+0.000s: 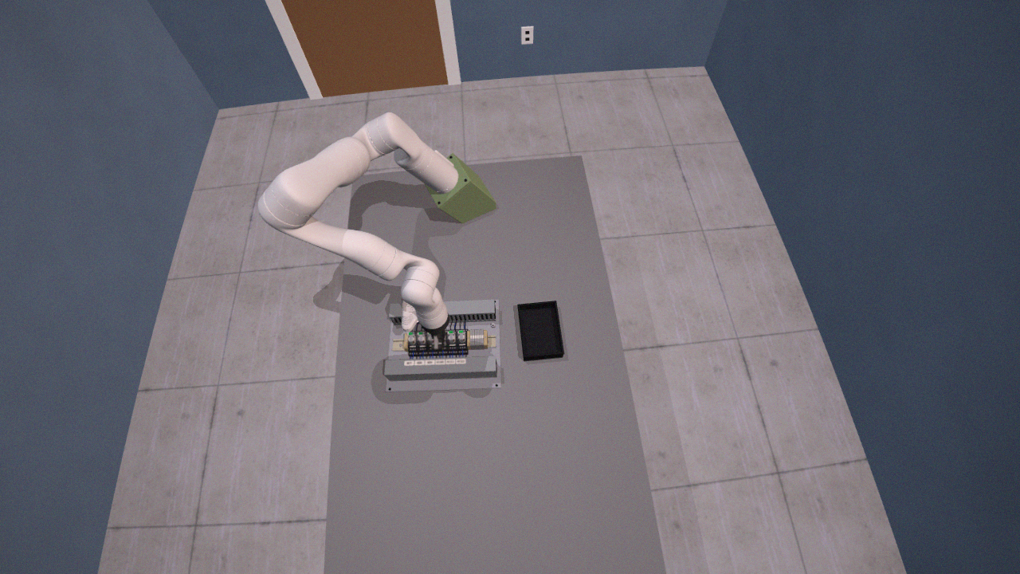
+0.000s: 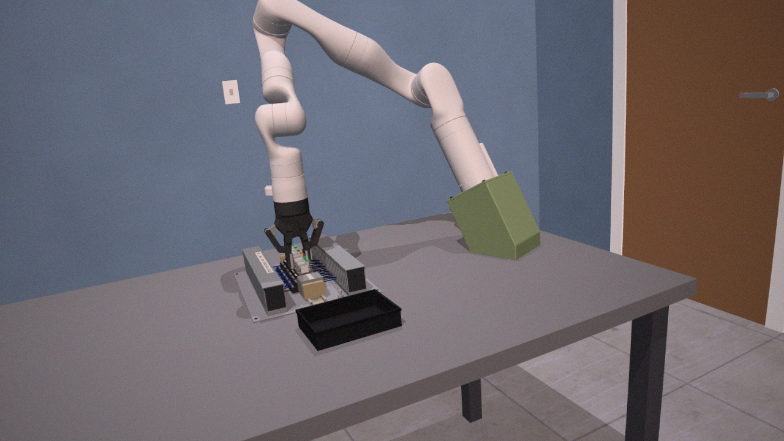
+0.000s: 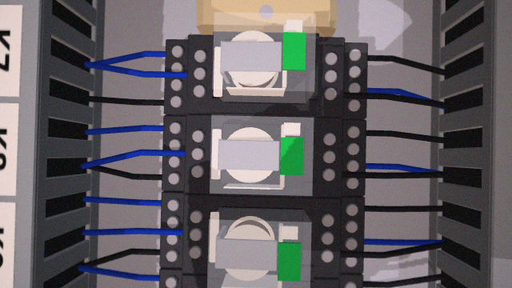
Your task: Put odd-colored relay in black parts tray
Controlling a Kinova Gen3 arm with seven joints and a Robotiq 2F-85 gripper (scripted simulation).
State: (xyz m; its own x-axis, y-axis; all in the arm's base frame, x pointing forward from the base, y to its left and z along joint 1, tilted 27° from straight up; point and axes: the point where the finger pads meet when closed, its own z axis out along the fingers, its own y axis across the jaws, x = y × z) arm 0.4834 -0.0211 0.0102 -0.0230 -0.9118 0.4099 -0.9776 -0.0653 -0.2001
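The relay is 10 mm below my hand. From my hand the other things lie so: black parts tray: 280 mm to the left, 40 mm below, 10 mm behind; relay panel: 20 mm below.
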